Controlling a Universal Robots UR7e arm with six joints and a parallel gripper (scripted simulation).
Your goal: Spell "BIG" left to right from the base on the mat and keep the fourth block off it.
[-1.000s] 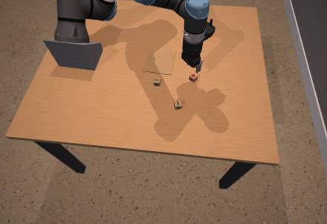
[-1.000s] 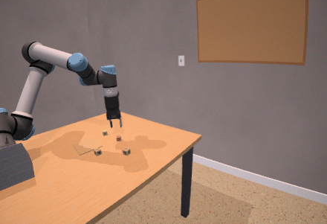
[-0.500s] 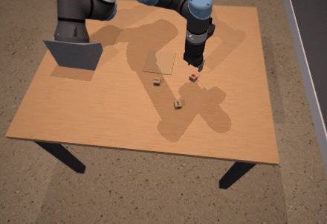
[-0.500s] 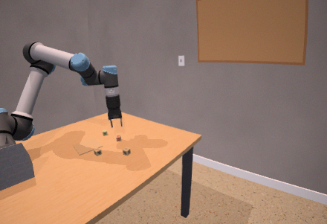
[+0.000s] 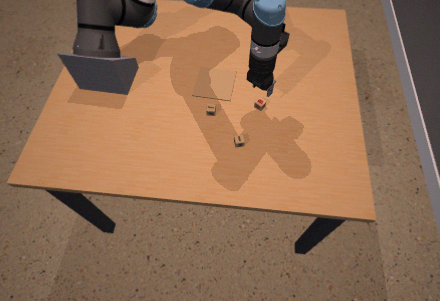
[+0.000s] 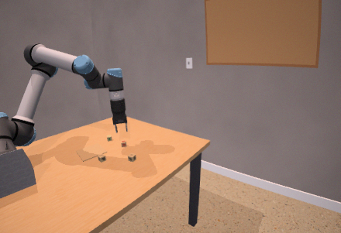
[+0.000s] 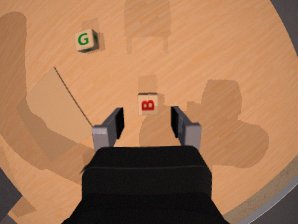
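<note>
Right now the B block is 90 mm below my hand. From my hand the other things lie so: tan mat (170 mm behind, 80 mm to the left, 110 mm below).
</note>
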